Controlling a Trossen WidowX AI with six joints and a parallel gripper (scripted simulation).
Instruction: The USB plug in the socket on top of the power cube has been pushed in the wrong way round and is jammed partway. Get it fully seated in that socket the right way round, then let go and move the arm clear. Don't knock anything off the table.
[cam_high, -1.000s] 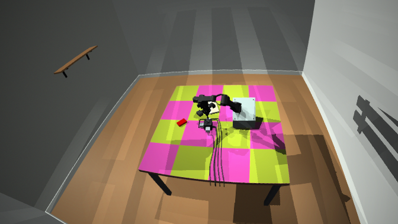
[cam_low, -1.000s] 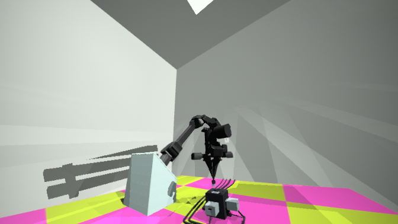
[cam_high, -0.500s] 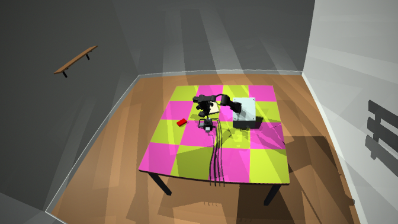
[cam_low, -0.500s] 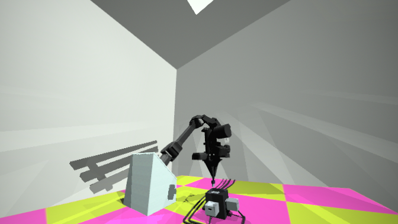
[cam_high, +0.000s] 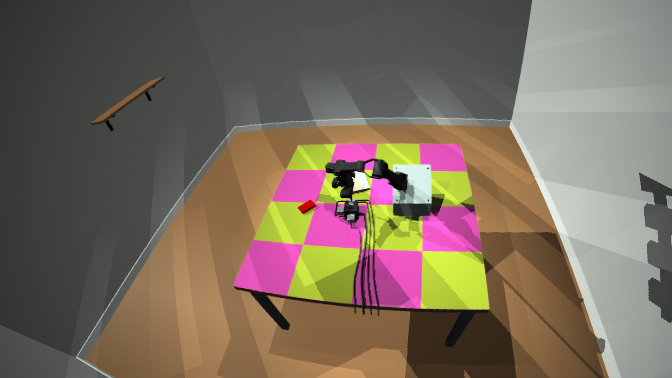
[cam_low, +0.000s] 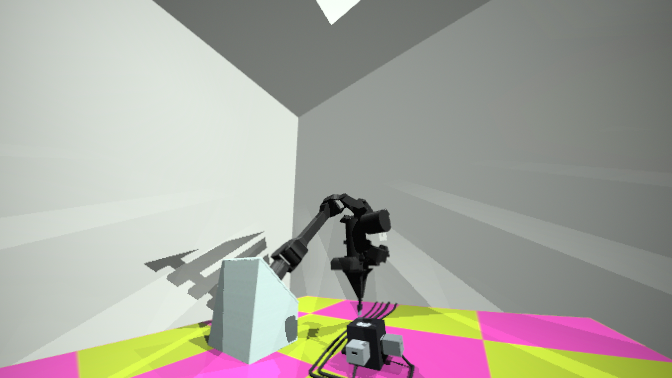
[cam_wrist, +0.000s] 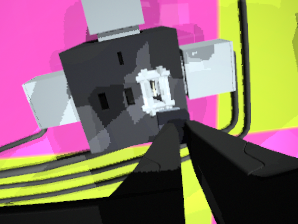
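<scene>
Now: gripper tip 2 cm above the USB plug. The rest, counted from my gripper tip: red block (29 cm ahead, 12 cm below, 2 cm to the right); then silver-rimmed socket (7 cm below, 1 cm to the left).
</scene>
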